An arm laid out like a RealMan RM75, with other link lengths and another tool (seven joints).
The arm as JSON. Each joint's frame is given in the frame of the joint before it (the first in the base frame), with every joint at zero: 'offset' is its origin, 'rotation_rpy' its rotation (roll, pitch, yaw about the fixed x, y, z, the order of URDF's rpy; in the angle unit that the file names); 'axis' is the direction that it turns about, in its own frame. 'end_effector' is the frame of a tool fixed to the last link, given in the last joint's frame.
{
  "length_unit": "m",
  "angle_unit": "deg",
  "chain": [
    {
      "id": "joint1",
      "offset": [
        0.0,
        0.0,
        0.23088
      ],
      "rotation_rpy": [
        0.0,
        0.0,
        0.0
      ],
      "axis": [
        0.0,
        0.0,
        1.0
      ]
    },
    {
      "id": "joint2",
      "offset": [
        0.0,
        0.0,
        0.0
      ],
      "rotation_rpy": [
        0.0,
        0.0,
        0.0
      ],
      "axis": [
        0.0,
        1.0,
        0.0
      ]
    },
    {
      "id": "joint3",
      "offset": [
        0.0,
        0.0,
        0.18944
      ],
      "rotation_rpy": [
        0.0,
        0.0,
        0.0
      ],
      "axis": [
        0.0,
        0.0,
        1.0
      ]
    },
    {
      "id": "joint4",
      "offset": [
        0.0,
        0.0,
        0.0
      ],
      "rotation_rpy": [
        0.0,
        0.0,
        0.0
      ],
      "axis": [
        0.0,
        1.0,
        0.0
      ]
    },
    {
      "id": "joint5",
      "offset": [
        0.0,
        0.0,
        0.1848
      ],
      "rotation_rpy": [
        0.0,
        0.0,
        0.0
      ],
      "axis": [
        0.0,
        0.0,
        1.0
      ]
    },
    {
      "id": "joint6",
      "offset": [
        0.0,
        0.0,
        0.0
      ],
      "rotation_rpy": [
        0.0,
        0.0,
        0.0
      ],
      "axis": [
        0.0,
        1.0,
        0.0
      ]
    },
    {
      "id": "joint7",
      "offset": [
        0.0,
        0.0,
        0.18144
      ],
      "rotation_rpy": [
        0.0,
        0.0,
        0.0
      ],
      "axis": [
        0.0,
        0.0,
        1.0
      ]
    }
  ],
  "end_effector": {
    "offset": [
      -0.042,
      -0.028,
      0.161
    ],
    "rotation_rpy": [
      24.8,
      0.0,
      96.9
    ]
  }
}
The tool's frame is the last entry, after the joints.
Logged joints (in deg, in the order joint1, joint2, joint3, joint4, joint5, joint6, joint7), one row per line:
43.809 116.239 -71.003 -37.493 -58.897 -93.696 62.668
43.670 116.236 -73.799 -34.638 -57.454 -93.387 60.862
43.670 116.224 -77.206 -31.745 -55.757 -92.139 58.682
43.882 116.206 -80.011 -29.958 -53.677 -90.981 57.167
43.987 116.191 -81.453 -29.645 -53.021 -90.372 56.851
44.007 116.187 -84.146 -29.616 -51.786 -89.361 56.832
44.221 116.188 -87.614 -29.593 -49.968 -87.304 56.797
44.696 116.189 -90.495 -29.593 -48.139 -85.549 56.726
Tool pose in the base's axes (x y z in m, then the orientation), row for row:
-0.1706 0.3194 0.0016 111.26 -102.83 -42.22
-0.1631 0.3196 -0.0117 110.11 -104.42 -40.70
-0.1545 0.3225 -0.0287 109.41 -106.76 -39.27
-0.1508 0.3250 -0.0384 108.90 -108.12 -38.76
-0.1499 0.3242 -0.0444 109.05 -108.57 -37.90
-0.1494 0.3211 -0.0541 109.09 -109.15 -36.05
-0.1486 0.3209 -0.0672 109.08 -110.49 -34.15
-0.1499 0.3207 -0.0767 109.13 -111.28 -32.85
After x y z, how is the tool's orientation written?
As a rotation vector, in degrees.
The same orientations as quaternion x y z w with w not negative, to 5 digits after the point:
0.69356 -0.64101 -0.26319 0.19702
0.68690 -0.65141 -0.25390 0.19841
0.68028 -0.66380 -0.24417 0.19226
0.67571 -0.67087 -0.24050 0.18844
0.67600 -0.67303 -0.23494 0.18670
0.67627 -0.67664 -0.22348 0.18675
0.67463 -0.68335 -0.21121 0.18246
0.67396 -0.68724 -0.20287 0.17979

